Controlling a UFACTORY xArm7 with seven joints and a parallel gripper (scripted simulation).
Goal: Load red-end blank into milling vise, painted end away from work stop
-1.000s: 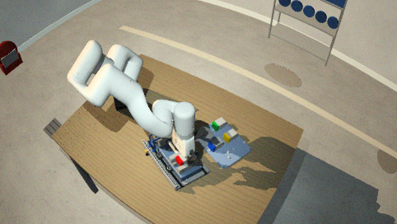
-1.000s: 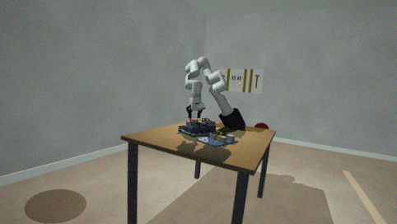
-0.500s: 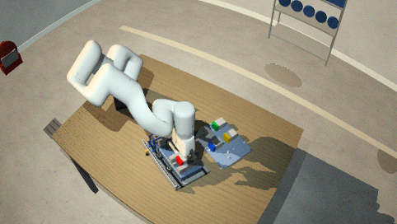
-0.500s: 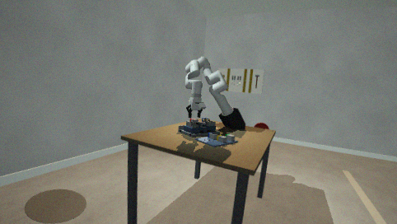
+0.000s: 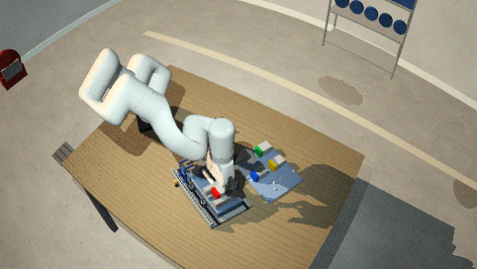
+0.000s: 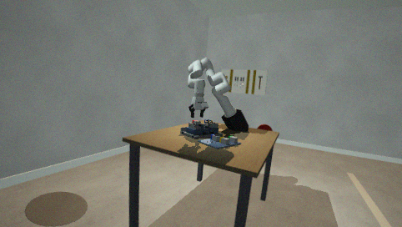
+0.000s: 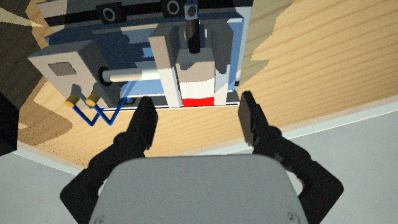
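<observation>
Right now the red-ended blank is 6 cm below my hand. Also, from my hand: pale push rod (8 cm below, 7 cm behind, 6 cm to the left); dark work stop rod (6 cm below, 4 cm to the left, 3 cm ahead); moving jaw (8 cm below, 3 cm behind, 2 cm to the left).
</observation>
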